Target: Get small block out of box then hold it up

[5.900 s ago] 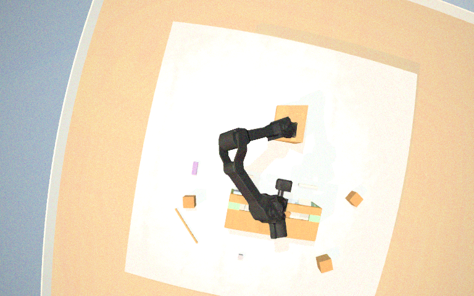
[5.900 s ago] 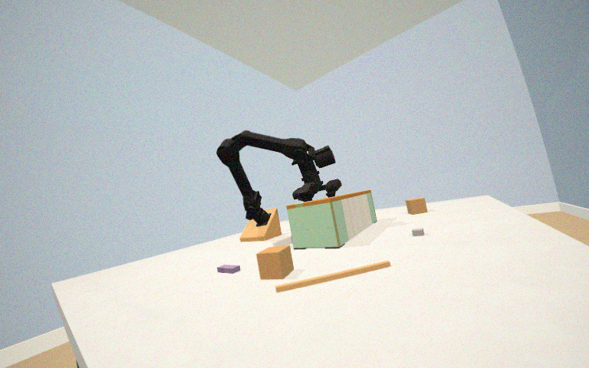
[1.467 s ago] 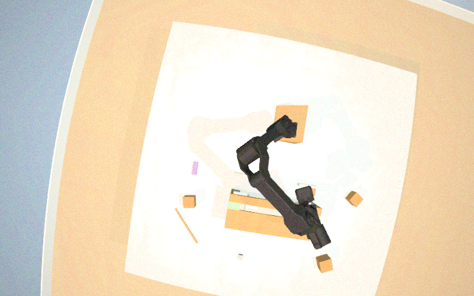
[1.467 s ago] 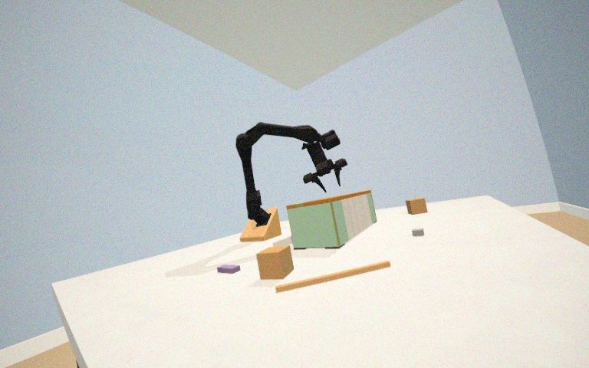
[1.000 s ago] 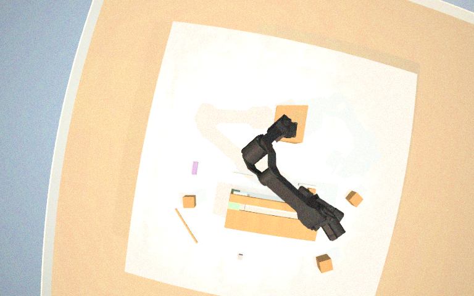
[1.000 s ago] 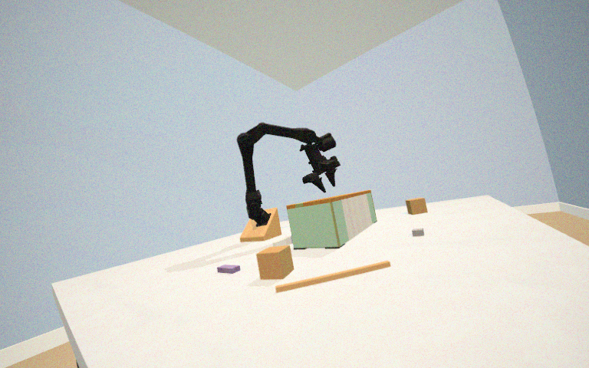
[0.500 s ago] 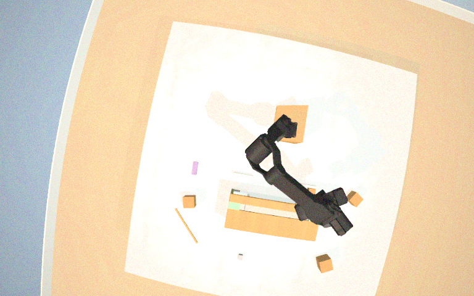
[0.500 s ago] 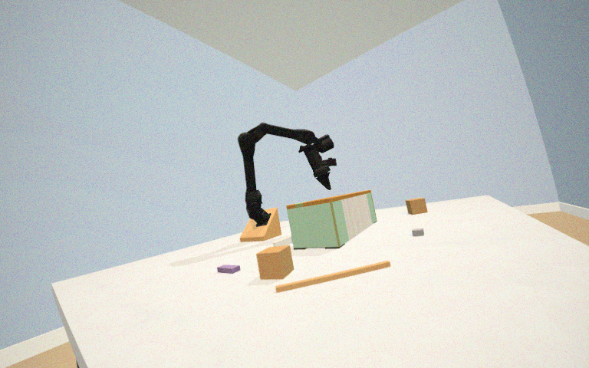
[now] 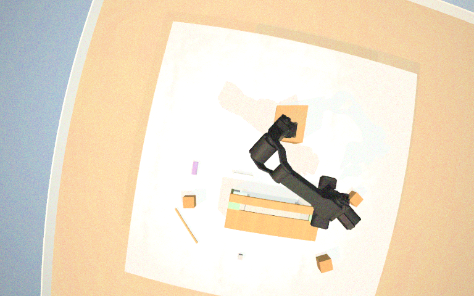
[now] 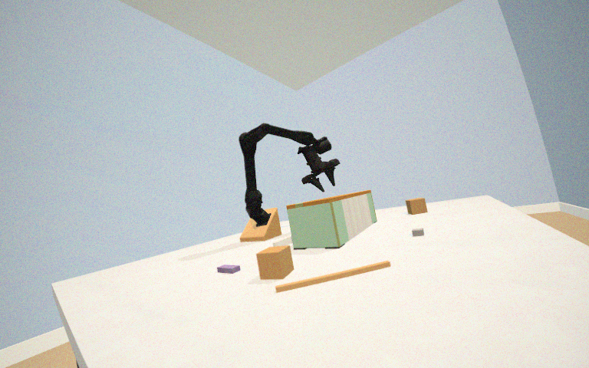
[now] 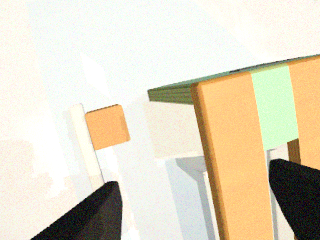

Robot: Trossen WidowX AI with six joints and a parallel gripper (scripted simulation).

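Now: gripper tip 15 cm above the orange block, 2 cm past it and 1 cm to the right of it. From my gripper tip the other things lie so: grey block 33 cm ahead, 27 cm to the right, 16 cm below; purple tile 53 cm to the right, 16 cm below, 6 cm behind; clear-fronted box 16 cm to the right, 10 cm below, 5 cm ahead.
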